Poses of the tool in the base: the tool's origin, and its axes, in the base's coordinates. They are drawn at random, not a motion.
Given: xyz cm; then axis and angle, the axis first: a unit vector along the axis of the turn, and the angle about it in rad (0 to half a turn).
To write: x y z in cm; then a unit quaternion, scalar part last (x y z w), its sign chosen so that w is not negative. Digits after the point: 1 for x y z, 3 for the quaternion.
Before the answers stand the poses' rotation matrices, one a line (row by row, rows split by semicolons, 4 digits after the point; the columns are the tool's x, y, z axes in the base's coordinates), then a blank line. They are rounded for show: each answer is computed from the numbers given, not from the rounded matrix.
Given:
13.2 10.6 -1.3 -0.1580 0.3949 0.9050 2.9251
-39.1 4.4 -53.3 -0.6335 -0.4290 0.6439 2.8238
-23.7 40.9 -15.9 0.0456 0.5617 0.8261 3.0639
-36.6 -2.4 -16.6 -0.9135 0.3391 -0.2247 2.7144
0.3 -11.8 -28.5 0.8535 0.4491 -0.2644 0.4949
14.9 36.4 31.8 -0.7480 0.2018 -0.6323 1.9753
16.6 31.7 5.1 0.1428 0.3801 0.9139 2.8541
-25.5 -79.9 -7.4 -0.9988 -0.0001 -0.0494 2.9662
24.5 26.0 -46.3 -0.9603 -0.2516 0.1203 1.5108
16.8 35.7 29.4 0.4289 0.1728 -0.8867 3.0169
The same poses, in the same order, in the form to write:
-0.9273 -0.3177 -0.1978; 0.0711 -0.6684 0.7404; -0.3675 0.6725 0.6424
-0.1674 0.3287 -0.9295; 0.7312 -0.5911 -0.3407; -0.6614 -0.7366 -0.1414
-0.9928 -0.0130 0.1188; 0.1153 -0.3669 0.9231; 0.0316 0.9302 0.3658
0.6839 -0.4986 0.5326; -0.6848 -0.6905 0.2329; 0.2516 -0.5240 -0.8137
0.9674 0.1716 0.1862; -0.0796 0.9042 -0.4196; -0.2404 0.3911 0.8884
0.3861 0.3709 0.8446; -0.7916 -0.3368 0.5098; 0.4736 -0.8654 0.1636
-0.9190 -0.1528 0.3634; 0.3654 -0.6760 0.6399; 0.1479 0.7209 0.6771
0.9952 0.0088 0.0979; -0.0084 -0.9847 0.1743; 0.0979 -0.1743 -0.9798
0.9269 0.1070 -0.3598; 0.3472 0.1195 0.9301; 0.1426 -0.9870 0.0736
-0.6258 0.2579 -0.7361; 0.0374 -0.9328 -0.3586; -0.7791 -0.2519 0.5741

13.2 10.6 -1.3 -0.157 0.393 0.900 0.108
-39.1 4.4 -53.3 -0.626 -0.424 0.636 0.158
-23.7 40.9 -15.9 0.046 0.561 0.825 0.039
-36.6 -2.4 -16.6 -0.893 0.331 -0.220 0.212
0.3 -11.8 -28.5 0.209 0.110 -0.065 0.970
14.9 36.4 31.8 -0.624 0.168 -0.528 0.551
16.6 31.7 5.1 0.141 0.376 0.904 0.143
-25.5 -79.9 -7.4 -0.995 0.000 -0.049 0.088
24.5 26.0 -46.3 -0.658 -0.172 0.082 0.728
16.8 35.7 29.4 0.428 0.172 -0.885 0.062

